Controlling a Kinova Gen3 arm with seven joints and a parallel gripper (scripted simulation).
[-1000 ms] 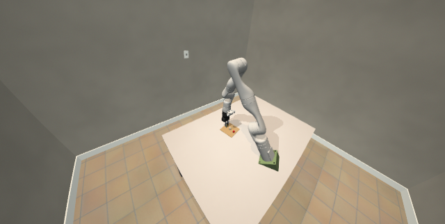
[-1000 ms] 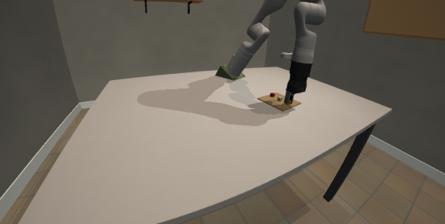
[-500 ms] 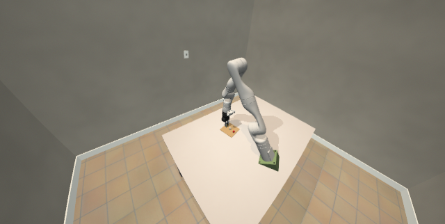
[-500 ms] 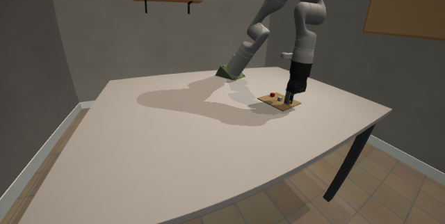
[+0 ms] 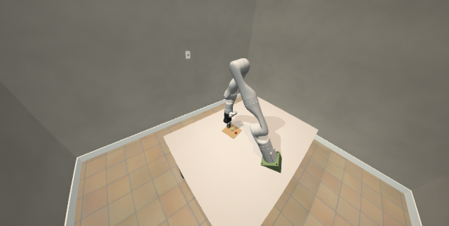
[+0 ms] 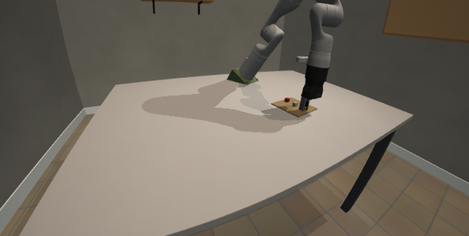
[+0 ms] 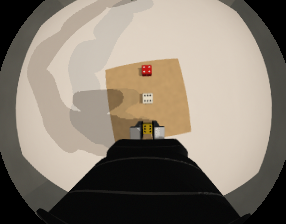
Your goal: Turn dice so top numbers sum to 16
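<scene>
My gripper is now 1 cm above the yellow die. The rest, counted from my hand: white die (5 cm behind, 1 cm below); then tan mat (5 cm behind, 2 cm below); then red die (10 cm behind, 1 cm to the left, 1 cm below).
</scene>
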